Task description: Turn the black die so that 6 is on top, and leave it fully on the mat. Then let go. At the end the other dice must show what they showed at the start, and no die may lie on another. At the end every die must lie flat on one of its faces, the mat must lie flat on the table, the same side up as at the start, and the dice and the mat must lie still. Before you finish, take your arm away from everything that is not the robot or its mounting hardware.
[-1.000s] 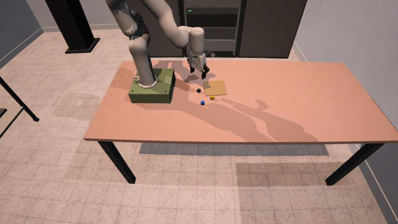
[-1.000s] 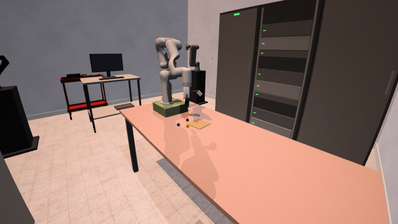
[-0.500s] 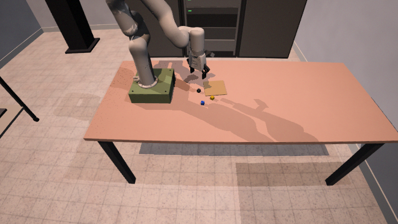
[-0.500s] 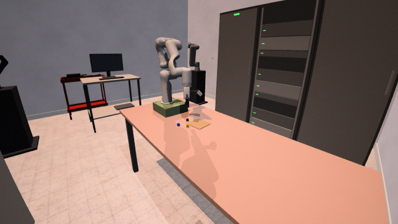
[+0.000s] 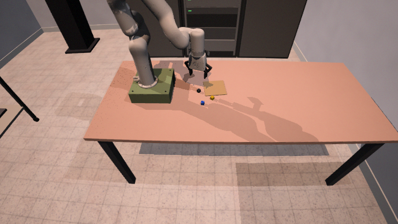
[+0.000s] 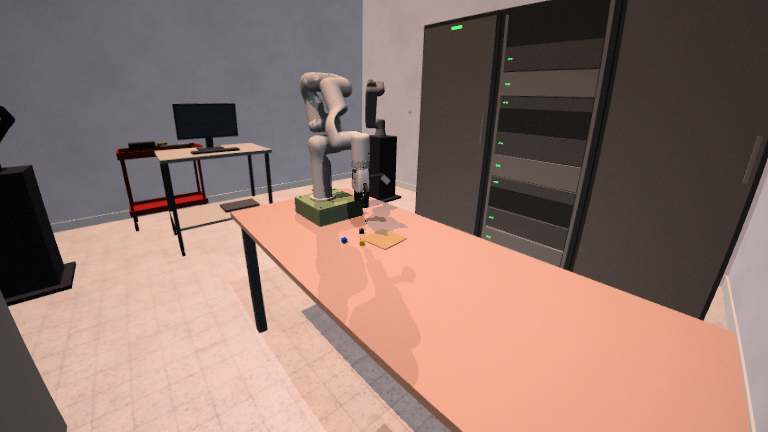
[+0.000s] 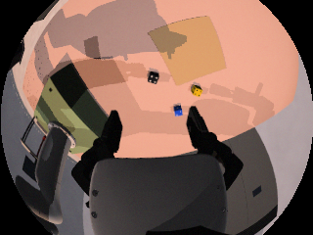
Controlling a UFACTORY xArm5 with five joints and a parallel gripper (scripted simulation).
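The black die is 13 cm below my hand. Also, from my hand: blue die (13 cm below, 11 cm to the right, 2 cm ahead); then yellow die (13 cm below, 9 cm ahead, 7 cm to the right); then tan mat (14 cm below, 11 cm ahead, 3 cm to the left).
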